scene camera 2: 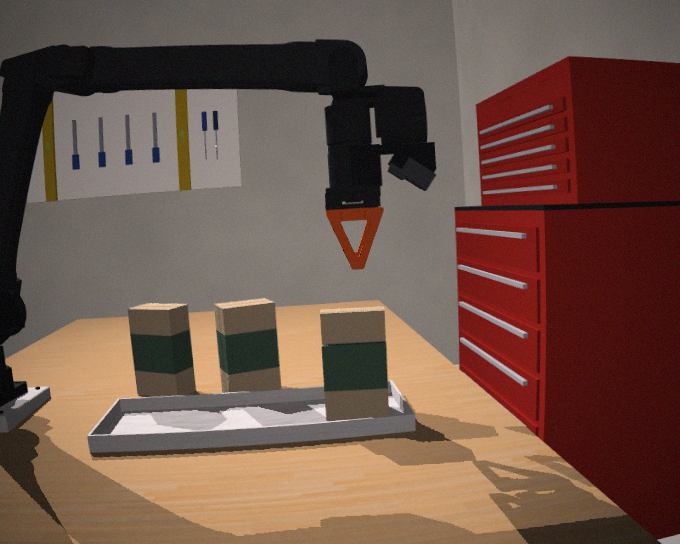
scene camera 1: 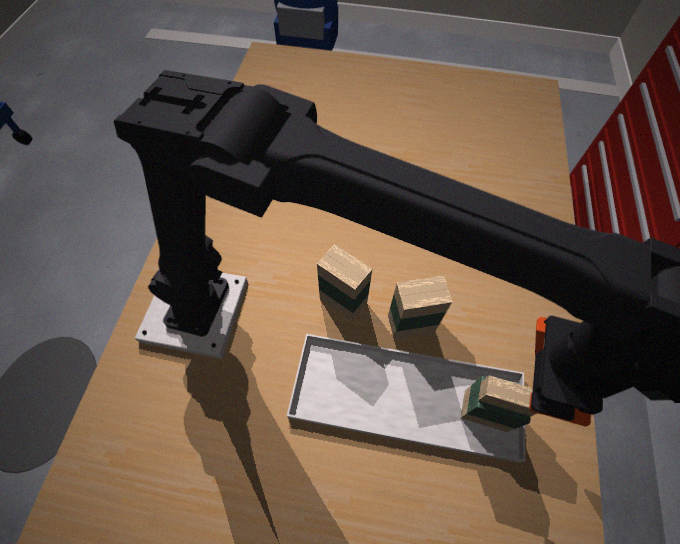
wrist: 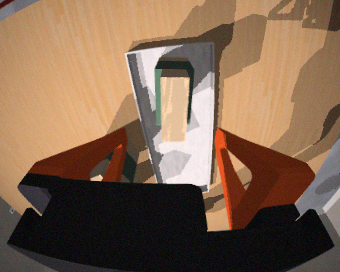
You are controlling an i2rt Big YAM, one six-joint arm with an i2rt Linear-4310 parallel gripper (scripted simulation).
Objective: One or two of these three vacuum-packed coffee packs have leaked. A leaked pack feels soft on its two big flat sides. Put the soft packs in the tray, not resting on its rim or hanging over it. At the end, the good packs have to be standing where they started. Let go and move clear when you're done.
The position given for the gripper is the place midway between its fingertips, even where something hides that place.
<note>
In view: the gripper (scene camera 1: 537, 383) and a grey tray (scene camera 1: 401, 395).
The grey tray also shows in scene camera 2 (scene camera 2: 303, 408) and in the wrist view (wrist: 189, 162). The gripper shows as well in scene camera 2 (scene camera 2: 357, 266) and in the wrist view (wrist: 171, 134).
</note>
